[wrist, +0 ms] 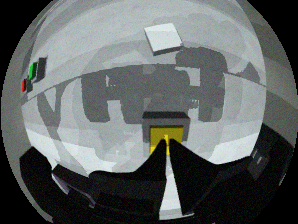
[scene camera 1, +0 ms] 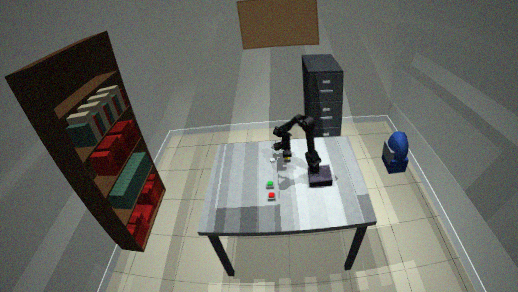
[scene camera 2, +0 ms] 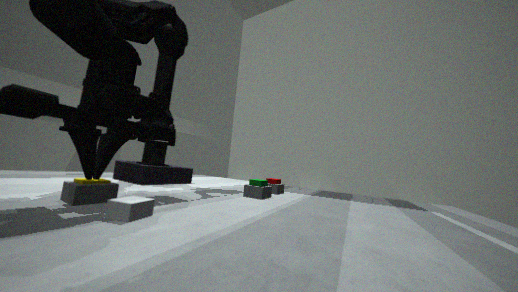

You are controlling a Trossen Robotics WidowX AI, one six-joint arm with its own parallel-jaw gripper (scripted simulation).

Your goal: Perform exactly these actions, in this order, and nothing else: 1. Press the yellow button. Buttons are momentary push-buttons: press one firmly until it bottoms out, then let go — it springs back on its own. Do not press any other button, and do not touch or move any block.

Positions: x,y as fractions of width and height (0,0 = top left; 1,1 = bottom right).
Observation:
In view: the gripper (scene camera 2: 0.18,0.61) and a white block (wrist: 0.55,0.17).
The gripper shows as well in the wrist view (wrist: 0.56,0.64).

